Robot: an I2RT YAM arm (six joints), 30 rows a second.
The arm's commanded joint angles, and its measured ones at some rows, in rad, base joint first. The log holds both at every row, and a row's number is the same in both.
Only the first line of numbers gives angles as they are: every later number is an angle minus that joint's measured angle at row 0.
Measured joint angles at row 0:
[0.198, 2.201, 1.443, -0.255, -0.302, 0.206]
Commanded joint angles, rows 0 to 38:
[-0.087, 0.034, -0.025, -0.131, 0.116, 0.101]
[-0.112, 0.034, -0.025, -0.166, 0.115, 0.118]
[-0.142, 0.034, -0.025, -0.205, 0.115, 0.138]
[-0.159, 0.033, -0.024, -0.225, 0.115, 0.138]
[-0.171, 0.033, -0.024, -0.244, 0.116, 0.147]
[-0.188, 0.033, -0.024, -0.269, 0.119, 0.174]
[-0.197, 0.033, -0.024, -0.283, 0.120, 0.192]
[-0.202, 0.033, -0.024, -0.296, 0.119, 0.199]
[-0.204, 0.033, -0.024, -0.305, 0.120, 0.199]
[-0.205, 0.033, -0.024, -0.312, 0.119, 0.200]
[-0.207, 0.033, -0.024, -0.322, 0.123, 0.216]
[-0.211, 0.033, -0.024, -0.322, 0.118, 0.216]
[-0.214, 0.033, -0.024, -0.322, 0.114, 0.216]
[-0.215, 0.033, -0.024, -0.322, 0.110, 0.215]
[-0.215, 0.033, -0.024, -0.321, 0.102, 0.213]
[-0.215, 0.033, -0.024, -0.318, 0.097, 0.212]
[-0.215, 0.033, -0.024, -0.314, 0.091, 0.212]
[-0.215, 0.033, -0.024, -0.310, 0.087, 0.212]
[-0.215, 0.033, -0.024, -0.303, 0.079, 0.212]
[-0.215, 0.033, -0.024, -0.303, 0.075, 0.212]
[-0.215, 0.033, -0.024, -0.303, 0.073, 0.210]
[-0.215, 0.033, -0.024, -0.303, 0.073, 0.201]
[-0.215, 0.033, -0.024, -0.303, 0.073, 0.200]
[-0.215, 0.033, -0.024, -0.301, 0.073, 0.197]
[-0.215, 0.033, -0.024, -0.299, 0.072, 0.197]
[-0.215, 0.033, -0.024, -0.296, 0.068, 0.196]
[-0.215, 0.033, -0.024, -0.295, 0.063, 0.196]
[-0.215, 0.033, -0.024, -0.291, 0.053, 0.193]
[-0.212, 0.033, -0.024, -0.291, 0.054, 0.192]
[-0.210, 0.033, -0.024, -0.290, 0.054, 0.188]
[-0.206, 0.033, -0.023, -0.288, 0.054, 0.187]
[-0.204, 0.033, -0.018, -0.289, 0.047, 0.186]
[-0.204, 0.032, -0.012, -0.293, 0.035, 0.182]
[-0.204, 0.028, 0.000, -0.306, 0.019, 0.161]
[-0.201, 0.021, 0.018, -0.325, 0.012, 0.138]
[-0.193, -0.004, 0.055, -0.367, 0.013, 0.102]
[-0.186, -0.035, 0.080, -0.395, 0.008, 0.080]
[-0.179, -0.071, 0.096, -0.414, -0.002, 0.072]
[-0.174, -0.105, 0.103, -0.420, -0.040, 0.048]
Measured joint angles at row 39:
[-0.186, -0.034, 0.069, -0.398, -0.036, 0.121]
